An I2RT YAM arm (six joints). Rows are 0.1 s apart.
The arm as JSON. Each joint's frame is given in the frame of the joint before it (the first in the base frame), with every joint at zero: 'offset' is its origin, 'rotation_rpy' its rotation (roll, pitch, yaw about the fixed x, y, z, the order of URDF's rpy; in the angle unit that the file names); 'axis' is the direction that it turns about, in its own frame. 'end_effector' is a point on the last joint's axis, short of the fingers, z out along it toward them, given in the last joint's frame.
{
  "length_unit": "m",
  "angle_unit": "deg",
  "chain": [
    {
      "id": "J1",
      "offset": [
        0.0,
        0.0,
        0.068
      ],
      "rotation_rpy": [
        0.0,
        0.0,
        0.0
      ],
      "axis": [
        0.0,
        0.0,
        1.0
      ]
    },
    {
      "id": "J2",
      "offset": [
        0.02,
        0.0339,
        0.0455
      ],
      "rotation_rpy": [
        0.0,
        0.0,
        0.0
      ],
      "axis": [
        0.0,
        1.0,
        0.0
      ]
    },
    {
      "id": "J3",
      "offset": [
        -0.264,
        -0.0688,
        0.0
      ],
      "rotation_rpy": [
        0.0,
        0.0,
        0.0
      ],
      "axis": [
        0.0,
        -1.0,
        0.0
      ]
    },
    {
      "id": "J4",
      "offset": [
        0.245,
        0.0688,
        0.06
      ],
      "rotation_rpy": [
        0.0,
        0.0,
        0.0
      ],
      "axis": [
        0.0,
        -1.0,
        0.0
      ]
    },
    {
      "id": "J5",
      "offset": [
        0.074,
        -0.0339,
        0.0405
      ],
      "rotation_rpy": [
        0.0,
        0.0,
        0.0
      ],
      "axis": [
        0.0,
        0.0,
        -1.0
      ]
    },
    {
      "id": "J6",
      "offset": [
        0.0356,
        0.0,
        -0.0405
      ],
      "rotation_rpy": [
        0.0,
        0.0,
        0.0
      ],
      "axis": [
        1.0,
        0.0,
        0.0
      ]
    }
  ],
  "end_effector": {
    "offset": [
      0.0,
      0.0,
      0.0
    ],
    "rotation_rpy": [
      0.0,
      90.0,
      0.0
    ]
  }
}
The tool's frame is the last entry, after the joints.
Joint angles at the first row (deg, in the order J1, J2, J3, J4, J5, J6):
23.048 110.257 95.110 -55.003 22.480 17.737
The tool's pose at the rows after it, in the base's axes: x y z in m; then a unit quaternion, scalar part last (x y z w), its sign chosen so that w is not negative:
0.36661, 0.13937, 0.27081, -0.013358, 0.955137, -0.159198, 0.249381
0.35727, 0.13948, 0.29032, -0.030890, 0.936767, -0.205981, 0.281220
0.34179, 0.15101, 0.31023, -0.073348, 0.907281, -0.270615, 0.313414
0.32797, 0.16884, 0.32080, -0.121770, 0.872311, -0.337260, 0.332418
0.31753, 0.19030, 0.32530, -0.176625, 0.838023, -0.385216, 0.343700
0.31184, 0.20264, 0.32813, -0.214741, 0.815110, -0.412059, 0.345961
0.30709, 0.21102, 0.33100, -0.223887, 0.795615, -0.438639, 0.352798
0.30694, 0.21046, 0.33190, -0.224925, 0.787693, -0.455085, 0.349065
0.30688, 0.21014, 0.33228, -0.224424, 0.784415, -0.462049, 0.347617
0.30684, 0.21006, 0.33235, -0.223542, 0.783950, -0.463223, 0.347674
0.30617, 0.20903, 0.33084, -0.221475, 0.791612, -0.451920, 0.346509
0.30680, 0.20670, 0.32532, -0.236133, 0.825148, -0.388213, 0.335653
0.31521, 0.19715, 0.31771, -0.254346, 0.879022, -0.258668, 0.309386
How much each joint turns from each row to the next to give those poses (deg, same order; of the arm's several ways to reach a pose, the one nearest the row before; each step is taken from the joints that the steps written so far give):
0.175 -2.383 -0.024 -0.742 5.092 -1.443
1.071 -2.753 0.003 -0.024 6.339 -3.256
3.235 -2.688 0.022 0.022 8.612 -5.399
4.021 -1.094 0.021 0.395 8.633 -5.814
4.022 -0.044 -0.002 1.946 6.054 -6.929
2.208 0.002 0.004 1.768 2.951 -5.617
1.639 0.000 0.001 1.311 3.782 -2.579
0.022 -0.001 -0.004 0.067 1.814 -1.202
-0.001 0.000 0.000 0.003 0.808 -0.395
0.001 0.001 0.003 -0.026 0.175 0.046
-0.109 -0.002 0.020 -1.180 -1.333 1.792
-0.744 0.001 0.066 -2.250 -8.612 3.102
-3.081 -0.021 0.022 -1.050 -17.420 2.537

